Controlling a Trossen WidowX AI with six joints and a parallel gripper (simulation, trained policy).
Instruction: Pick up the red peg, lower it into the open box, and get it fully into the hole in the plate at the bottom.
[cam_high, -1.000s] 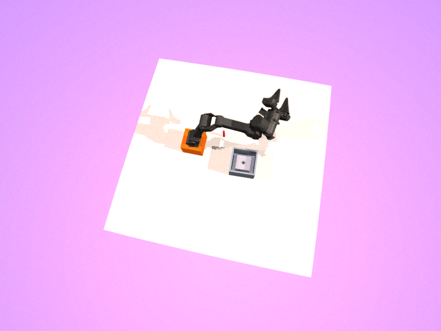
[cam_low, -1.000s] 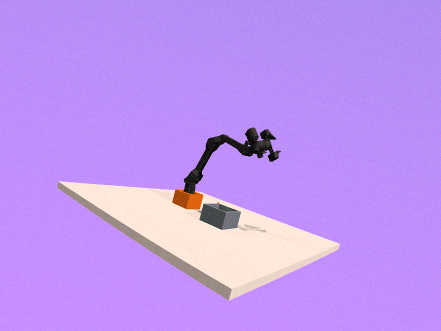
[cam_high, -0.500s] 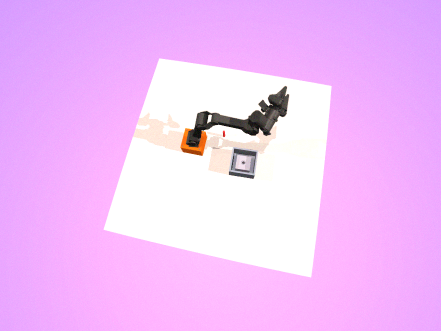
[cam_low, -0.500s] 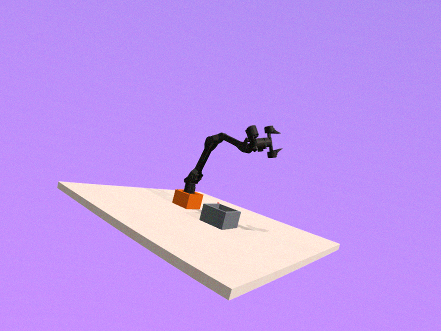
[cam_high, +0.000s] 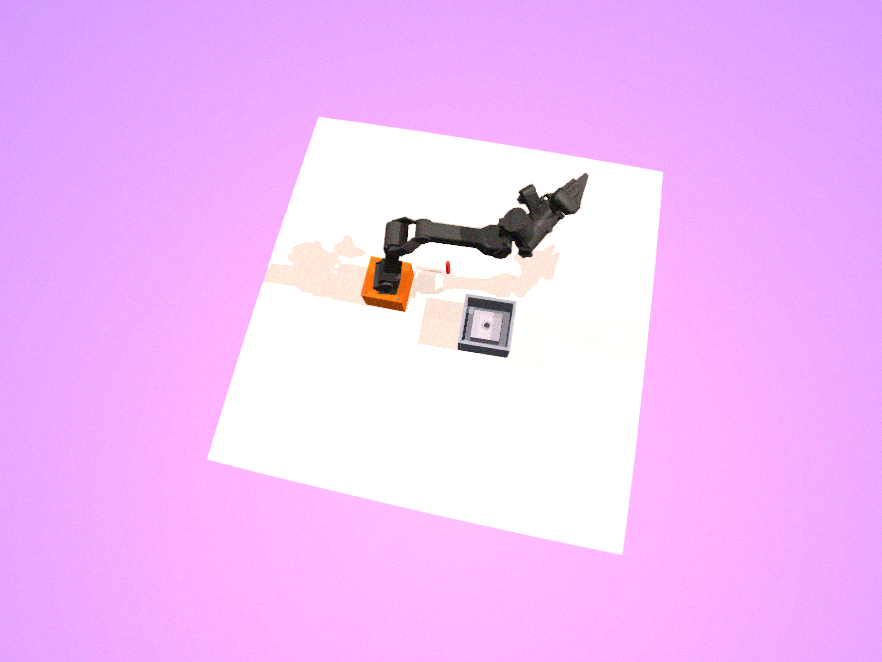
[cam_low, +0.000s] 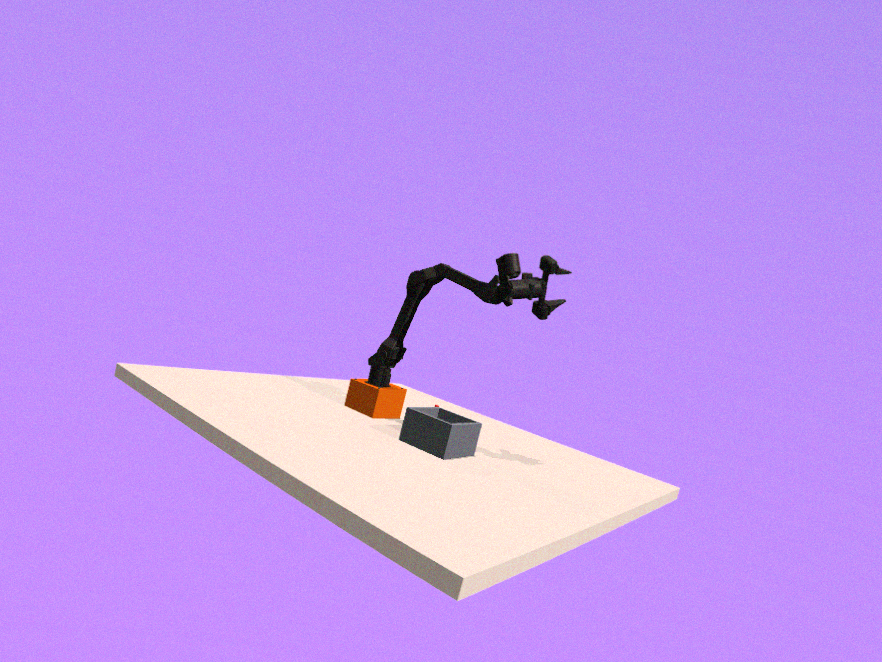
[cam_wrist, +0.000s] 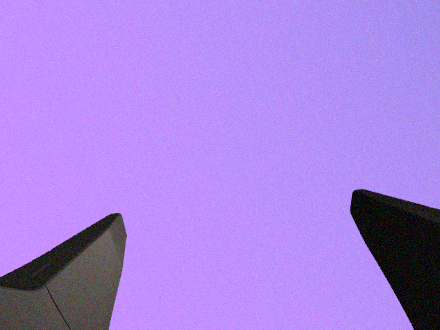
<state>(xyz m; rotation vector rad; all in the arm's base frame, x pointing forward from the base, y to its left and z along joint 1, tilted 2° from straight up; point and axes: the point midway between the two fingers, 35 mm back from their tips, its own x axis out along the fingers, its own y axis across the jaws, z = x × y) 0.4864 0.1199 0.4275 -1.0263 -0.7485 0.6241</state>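
Now: the red peg 51 cm below my gripper tip, 32 cm behind it and 4 cm to the right of it. Also, from my gripper tip: grey box (52 cm below, 23 cm to the right, 18 cm behind).
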